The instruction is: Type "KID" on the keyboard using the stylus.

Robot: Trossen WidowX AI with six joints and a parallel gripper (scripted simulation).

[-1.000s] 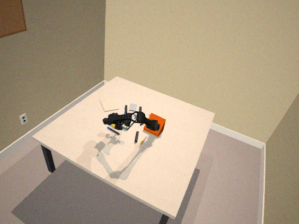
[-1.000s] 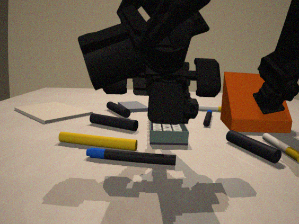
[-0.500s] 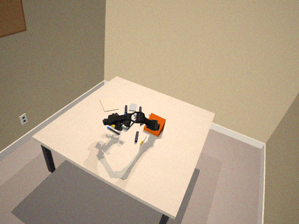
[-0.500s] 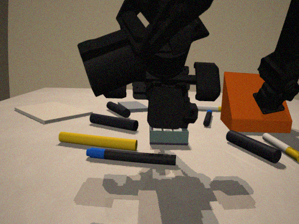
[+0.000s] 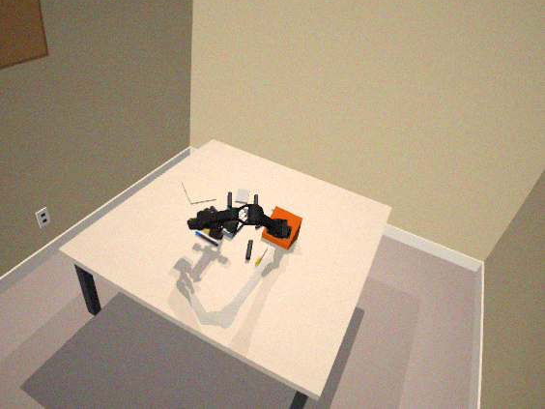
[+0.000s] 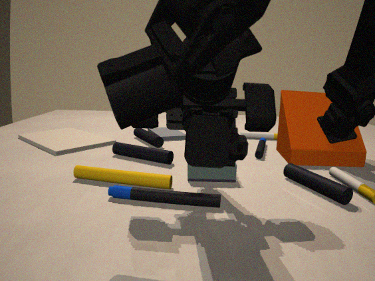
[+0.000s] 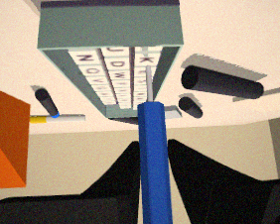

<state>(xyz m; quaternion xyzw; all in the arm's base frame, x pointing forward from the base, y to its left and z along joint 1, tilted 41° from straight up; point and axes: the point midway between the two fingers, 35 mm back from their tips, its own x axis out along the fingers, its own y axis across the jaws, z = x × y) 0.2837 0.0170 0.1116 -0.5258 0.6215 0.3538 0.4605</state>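
My gripper tip is now 12 cm short of the yellow cylinder, 4 cm to the right of it and 7 cm above it. Round my gripper tip: grey pad: 3 cm ahead, 30 cm to the right, 7 cm below; white stylus tip: 5 cm below; blue stylus: 1 cm below.
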